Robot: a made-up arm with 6 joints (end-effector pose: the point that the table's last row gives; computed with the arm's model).
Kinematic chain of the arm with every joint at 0, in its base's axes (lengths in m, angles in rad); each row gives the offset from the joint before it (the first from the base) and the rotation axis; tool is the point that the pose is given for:
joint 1: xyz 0 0 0.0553 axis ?
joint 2: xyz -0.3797 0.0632 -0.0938 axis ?
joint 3: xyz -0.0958 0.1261 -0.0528 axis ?
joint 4: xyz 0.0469 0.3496 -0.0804 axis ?
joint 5: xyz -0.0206 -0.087 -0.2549 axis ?
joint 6: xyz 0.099 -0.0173 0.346 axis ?
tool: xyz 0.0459 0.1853 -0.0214
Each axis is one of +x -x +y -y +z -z.
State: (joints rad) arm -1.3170 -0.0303 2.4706 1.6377 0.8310 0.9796
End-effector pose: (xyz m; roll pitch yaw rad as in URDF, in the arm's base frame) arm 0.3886 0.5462 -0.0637 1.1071 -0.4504 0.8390
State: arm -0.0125 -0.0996 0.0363 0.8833 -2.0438 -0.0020
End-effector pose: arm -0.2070 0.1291 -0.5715 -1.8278 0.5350 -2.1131
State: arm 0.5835 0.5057 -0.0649 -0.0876 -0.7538 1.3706
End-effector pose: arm -0.5496 0.3687 -0.1839 -0.5900 0.6530 1.1184
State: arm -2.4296 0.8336 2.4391 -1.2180 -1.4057 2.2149
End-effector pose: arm 0.4544 0.0830 0.8007 -2.8844 -1.1987 -1.1225
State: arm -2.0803 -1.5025 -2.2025 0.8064 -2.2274 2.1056
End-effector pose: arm 0.4390 0.6062 -0.0083 -3.1182 -0.6765 -0.4042
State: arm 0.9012 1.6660 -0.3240 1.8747 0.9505 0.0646
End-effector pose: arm -0.5567 -0.4085 0.4699 -0.4366 -0.9483 1.5242
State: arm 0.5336 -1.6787 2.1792 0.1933 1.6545 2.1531
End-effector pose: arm -0.1637 -0.1842 -0.2562 2.6592 0.1230 -1.9012
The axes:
joint 1: +z
joint 2: +x
joint 3: -y
joint 4: -x
joint 5: -y
joint 6: -x

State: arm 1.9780 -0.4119 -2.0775 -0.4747 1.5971 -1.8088
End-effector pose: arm -0.4225 -0.6683 0.2633 1.2024 0.1926 1.3430
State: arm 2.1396 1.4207 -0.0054 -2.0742 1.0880 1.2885
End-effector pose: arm 0.0165 -0.6139 0.4855 2.5252 0.9816 2.7290
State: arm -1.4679 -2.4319 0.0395 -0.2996 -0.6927 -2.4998
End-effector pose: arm -0.2324 0.0061 -0.0669 0.4604 -0.3222 -2.0487
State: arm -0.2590 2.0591 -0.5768 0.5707 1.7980 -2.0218
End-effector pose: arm -1.0003 0.1616 0.1140 -2.4035 -0.0849 -1.5676
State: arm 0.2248 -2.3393 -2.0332 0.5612 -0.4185 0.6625
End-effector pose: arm -0.6570 -0.5347 -0.2237 -2.0505 -0.6652 -2.4878
